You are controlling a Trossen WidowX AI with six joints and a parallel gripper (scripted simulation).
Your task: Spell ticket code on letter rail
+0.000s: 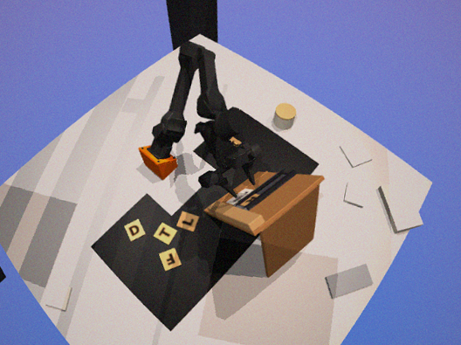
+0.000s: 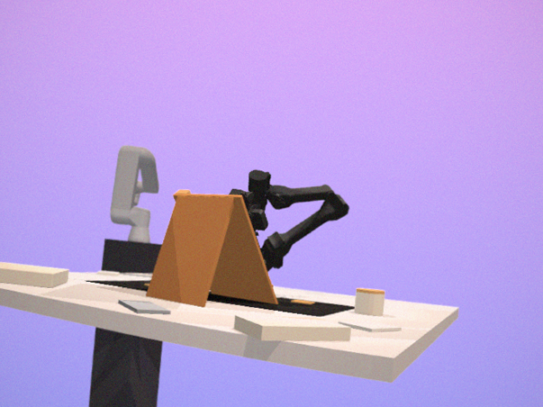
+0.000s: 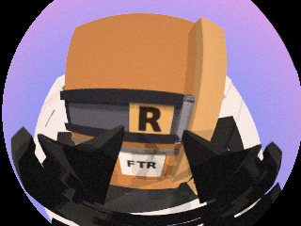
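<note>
My gripper tip is 100 mm above the white ticket, 20 mm to the right of it and 20 mm past it. The rest, counted from my gripper tip: grey slab (410 mm ahead, 180 mm below, 60 mm to the left).
</note>
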